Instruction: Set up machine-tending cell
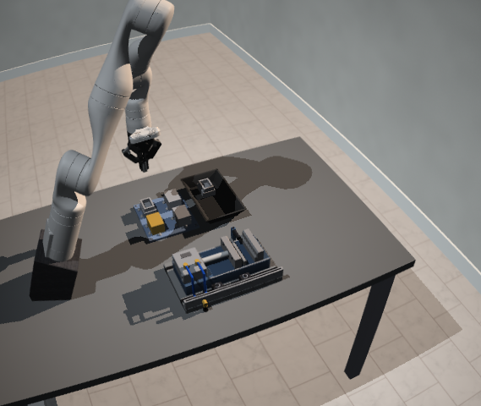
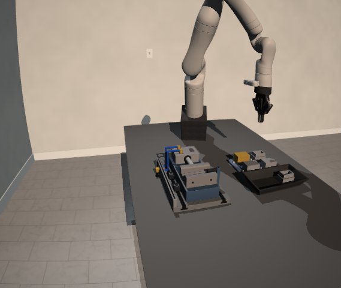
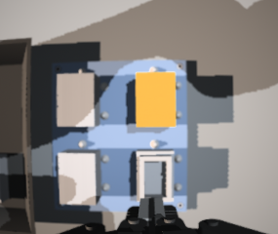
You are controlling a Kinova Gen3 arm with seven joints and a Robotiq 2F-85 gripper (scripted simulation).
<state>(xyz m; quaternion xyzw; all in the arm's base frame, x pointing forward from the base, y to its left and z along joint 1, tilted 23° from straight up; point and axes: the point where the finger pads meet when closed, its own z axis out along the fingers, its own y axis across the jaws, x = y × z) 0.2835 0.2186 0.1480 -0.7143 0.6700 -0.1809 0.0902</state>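
Right now the brass blank is 1 cm behind my hand, 8 cm to the right of it and 18 cm below it.
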